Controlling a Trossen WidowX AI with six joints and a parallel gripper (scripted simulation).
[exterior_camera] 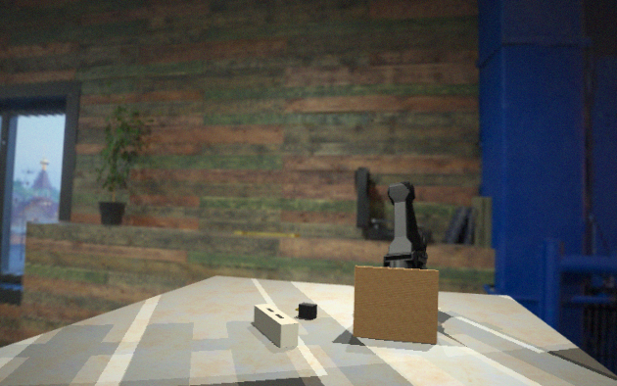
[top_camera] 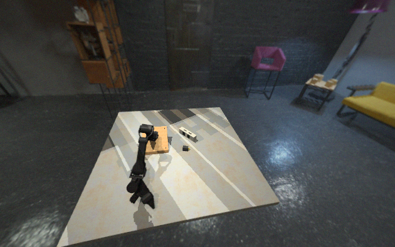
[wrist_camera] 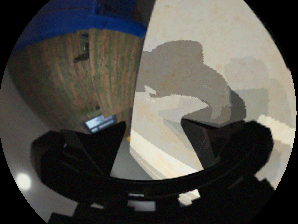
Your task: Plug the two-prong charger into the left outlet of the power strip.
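Now: the charger 32 cm ahead of my gripper tip, 44 cm to the left of it and 2 cm below it.
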